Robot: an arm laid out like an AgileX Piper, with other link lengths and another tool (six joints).
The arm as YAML. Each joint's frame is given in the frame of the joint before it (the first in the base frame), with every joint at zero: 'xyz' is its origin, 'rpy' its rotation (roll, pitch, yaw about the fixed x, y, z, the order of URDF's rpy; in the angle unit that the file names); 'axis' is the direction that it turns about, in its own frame. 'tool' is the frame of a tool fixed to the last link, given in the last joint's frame.
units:
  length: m
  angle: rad
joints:
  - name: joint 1
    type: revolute
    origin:
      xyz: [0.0, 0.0, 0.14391]
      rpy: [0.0, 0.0, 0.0]
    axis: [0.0, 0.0, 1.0]
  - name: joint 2
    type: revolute
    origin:
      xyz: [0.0, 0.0, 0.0]
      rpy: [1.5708, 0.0, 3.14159]
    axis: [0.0, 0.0, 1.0]
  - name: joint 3
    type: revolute
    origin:
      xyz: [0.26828, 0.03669, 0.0]
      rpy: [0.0, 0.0, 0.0]
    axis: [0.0, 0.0, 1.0]
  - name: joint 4
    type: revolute
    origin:
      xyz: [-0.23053, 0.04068, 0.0]
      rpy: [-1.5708, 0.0, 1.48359]
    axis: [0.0, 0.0, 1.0]
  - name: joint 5
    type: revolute
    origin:
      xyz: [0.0, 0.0, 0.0]
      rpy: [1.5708, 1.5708, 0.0]
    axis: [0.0, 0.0, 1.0]
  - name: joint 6
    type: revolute
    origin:
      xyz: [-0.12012, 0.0, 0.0]
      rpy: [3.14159, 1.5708, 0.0]
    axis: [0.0, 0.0, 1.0]
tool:
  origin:
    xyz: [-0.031, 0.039, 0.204]
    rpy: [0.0, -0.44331, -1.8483]
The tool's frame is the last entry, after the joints.
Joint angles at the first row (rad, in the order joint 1, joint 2, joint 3, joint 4, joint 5, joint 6):
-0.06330, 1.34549, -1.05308, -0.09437, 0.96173, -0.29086
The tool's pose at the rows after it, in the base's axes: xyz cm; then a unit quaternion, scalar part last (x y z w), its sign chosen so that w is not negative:
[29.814 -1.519 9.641 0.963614 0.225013 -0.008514 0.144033]
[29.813 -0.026 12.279 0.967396 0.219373 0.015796 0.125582]
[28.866 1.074 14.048 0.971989 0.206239 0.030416 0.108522]
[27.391 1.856 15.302 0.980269 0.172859 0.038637 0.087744]
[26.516 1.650 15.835 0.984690 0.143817 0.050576 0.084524]
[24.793 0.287 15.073 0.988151 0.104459 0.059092 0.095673]
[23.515 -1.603 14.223 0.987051 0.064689 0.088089 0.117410]
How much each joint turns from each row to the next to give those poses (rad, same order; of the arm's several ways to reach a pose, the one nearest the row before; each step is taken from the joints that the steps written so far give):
0.00000, -0.03657, -0.06684, 0.04515, 0.05992, 0.00001
-0.00003, -0.04370, -0.05761, 0.04923, 0.06418, 0.00197
0.00003, -0.05681, -0.01762, 0.02895, 0.05274, 0.02849
-0.00001, -0.06841, 0.00569, 0.01033, 0.04918, 0.07812
0.00004, -0.06494, 0.03361, -0.01679, 0.00339, 0.06243
-0.00002, -0.10605, 0.10384, -0.05726, -0.02453, 0.08116
-0.00006, -0.14129, 0.13991, -0.07515, -0.06498, 0.08209

